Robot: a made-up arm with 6 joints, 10 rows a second.
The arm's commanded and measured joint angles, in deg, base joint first. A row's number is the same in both.
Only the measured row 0 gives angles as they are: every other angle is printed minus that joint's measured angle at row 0.
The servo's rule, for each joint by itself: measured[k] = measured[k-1] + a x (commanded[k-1-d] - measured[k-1]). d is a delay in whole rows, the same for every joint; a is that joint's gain. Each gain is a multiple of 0.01, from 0.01 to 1. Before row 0 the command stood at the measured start. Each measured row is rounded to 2 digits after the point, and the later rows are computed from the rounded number. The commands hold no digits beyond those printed.
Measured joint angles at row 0:
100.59 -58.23 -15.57 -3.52 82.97 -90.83
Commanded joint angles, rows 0 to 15:
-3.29 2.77 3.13 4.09 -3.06 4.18
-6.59 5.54 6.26 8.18 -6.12 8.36
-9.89 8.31 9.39 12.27 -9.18 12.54
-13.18 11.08 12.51 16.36 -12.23 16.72
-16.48 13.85 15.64 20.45 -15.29 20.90
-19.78 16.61 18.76 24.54 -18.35 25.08
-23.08 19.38 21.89 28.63 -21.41 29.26
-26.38 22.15 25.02 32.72 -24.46 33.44
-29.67 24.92 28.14 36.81 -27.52 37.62
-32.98 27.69 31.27 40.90 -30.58 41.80
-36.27 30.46 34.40 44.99 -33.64 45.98
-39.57 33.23 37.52 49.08 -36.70 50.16
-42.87 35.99 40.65 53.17 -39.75 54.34
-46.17 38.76 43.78 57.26 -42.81 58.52
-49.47 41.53 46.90 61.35 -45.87 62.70
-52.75 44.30 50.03 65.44 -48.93 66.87
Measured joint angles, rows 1 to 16:
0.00 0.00 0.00 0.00 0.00 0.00
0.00 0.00 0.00 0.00 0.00 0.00
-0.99 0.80 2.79 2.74 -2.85 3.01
-2.67 2.17 5.88 6.38 -5.89 6.86
-4.84 3.95 9.00 10.33 -8.95 10.95
-7.34 6.02 12.12 14.37 -12.00 15.10
-10.08 8.29 15.25 18.44 -15.06 19.28
-12.99 10.70 18.37 22.53 -18.12 23.46
-16.02 13.22 21.50 26.62 -21.18 27.64
-19.13 15.81 24.63 30.71 -24.23 31.82
-22.29 18.45 27.75 34.80 -27.29 36.00
-25.50 21.13 30.88 38.89 -30.35 40.18
-28.73 23.84 34.01 42.98 -33.41 44.36
-31.98 26.56 37.13 47.07 -36.47 48.54
-35.25 29.29 40.26 51.16 -39.52 52.72
-38.53 32.04 43.39 55.25 -42.58 56.90
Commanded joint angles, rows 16 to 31:
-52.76 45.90 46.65 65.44 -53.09 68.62
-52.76 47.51 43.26 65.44 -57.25 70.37
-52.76 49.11 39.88 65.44 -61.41 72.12
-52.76 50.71 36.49 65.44 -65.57 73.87
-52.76 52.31 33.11 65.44 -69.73 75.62
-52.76 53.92 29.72 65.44 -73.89 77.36
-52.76 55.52 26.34 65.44 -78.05 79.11
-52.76 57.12 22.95 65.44 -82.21 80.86
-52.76 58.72 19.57 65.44 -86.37 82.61
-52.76 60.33 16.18 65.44 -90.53 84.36
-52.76 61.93 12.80 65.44 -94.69 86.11
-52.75 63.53 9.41 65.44 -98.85 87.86
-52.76 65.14 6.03 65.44 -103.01 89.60
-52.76 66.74 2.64 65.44 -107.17 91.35
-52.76 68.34 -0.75 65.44 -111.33 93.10
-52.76 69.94 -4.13 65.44 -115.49 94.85
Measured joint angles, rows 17 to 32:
-41.81 34.79 46.51 59.34 -45.64 61.08
-45.09 37.55 49.64 63.43 -48.70 65.25
-47.39 39.97 46.98 64.78 -52.78 67.68
-49.00 42.16 43.67 65.22 -56.94 69.62
-50.13 44.18 40.30 65.37 -61.10 71.42
-50.92 46.07 36.91 65.42 -65.26 73.18
-51.47 47.88 33.53 65.43 -69.42 74.94
-51.86 49.63 30.14 65.44 -73.58 76.68
-52.13 51.34 26.76 65.44 -77.74 78.43
-52.32 53.02 23.37 65.44 -81.90 80.18
-52.45 54.67 19.99 65.44 -86.06 81.93
-52.54 56.31 16.60 65.44 -90.22 83.68
-52.61 57.94 13.22 65.44 -94.38 85.43
-52.65 59.56 9.83 65.44 -98.54 87.18
-52.68 61.18 6.45 65.44 -102.70 88.92
-52.70 62.79 3.06 65.44 -106.86 90.67

